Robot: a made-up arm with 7 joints. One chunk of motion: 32 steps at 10 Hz.
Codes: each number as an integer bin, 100 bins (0 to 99) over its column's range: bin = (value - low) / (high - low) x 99, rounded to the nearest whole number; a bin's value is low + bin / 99 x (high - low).
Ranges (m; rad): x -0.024..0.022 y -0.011..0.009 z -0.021..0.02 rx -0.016..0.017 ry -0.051..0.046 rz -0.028..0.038
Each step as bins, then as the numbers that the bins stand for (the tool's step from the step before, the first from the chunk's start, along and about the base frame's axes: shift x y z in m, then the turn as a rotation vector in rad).
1 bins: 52 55 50 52 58 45
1 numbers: 0.00016 0.00011 -0.00029 0.00133 0.00583 0.00200
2 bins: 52 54 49 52 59 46
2 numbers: 0.00016 -0.00009 -0.00071 0.00133 0.00681 0.00267
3 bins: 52 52 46 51 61 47
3 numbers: 0.00016 -0.00049 -0.00195 0.00100 0.00877 0.00333
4 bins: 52 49 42 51 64 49
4 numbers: 0.00016 -0.00110 -0.00361 0.00100 0.01171 0.00467
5 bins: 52 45 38 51 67 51
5 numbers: 0.00016 -0.00191 -0.00526 0.00100 0.01465 0.00600
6 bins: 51 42 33 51 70 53
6 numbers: -0.00030 -0.00252 -0.00733 0.00100 0.01759 0.00733
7 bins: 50 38 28 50 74 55
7 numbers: -0.00077 -0.00332 -0.00940 0.00067 0.02151 0.00867
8 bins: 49 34 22 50 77 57
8 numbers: -0.00123 -0.00413 -0.01189 0.00067 0.02444 0.01000
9 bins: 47 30 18 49 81 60
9 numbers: -0.00216 -0.00494 -0.01355 0.00033 0.02836 0.01200
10 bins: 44 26 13 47 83 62
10 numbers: -0.00356 -0.00575 -0.01562 -0.00033 0.03032 0.01333
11 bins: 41 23 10 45 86 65
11 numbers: -0.00495 -0.00635 -0.01686 -0.00100 0.03326 0.01533
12 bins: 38 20 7 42 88 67
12 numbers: -0.00634 -0.00696 -0.01810 -0.00200 0.03522 0.01667
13 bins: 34 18 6 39 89 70
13 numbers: -0.00820 -0.00736 -0.01852 -0.00300 0.03620 0.01867
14 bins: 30 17 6 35 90 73
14 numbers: -0.01006 -0.00757 -0.01852 -0.00433 0.03718 0.02067
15 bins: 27 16 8 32 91 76
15 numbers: -0.01145 -0.00777 -0.01769 -0.00533 0.03816 0.02267
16 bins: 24 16 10 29 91 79
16 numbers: -0.01285 -0.00777 -0.01686 -0.00633 0.03816 0.02467
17 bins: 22 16 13 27 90 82
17 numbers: -0.01378 -0.00777 -0.01562 -0.00700 0.03718 0.02667
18 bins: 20 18 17 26 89 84
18 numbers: -0.01471 -0.00736 -0.01396 -0.00733 0.03620 0.02800
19 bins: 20 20 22 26 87 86
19 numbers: -0.01471 -0.00696 -0.01189 -0.00733 0.03424 0.02933
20 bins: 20 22 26 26 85 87
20 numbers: -0.01471 -0.00656 -0.01023 -0.00733 0.03228 0.03000
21 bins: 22 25 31 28 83 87
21 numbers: -0.01378 -0.00595 -0.00816 -0.00667 0.03032 0.03000
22 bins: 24 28 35 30 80 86
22 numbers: -0.01285 -0.00534 -0.00651 -0.00600 0.02738 0.02933
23 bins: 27 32 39 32 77 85
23 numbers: -0.01145 -0.00454 -0.00485 -0.00533 0.02444 0.02867
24 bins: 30 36 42 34 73 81
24 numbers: -0.01006 -0.00373 -0.00361 -0.00467 0.02053 0.02600
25 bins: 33 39 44 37 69 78
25 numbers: -0.00867 -0.00312 -0.00278 -0.00367 0.01661 0.02400
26 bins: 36 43 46 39 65 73
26 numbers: -0.00727 -0.00231 -0.00195 -0.00300 0.01269 0.02067
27 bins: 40 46 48 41 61 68
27 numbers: -0.00541 -0.00171 -0.00112 -0.00233 0.00877 0.01733
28 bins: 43 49 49 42 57 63
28 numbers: -0.00402 -0.00110 -0.00071 -0.00200 0.00485 0.01400
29 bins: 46 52 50 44 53 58
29 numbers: -0.00263 -0.00049 -0.00029 -0.00133 0.00093 0.01067
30 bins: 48 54 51 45 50 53
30 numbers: -0.00170 -0.00009 0.00012 -0.00100 -0.00201 0.00733
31 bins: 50 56 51 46 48 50
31 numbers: -0.00077 0.00031 0.00012 -0.00067 -0.00397 0.00533
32 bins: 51 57 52 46 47 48
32 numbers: -0.00030 0.00052 0.00054 -0.00067 -0.00495 0.00400
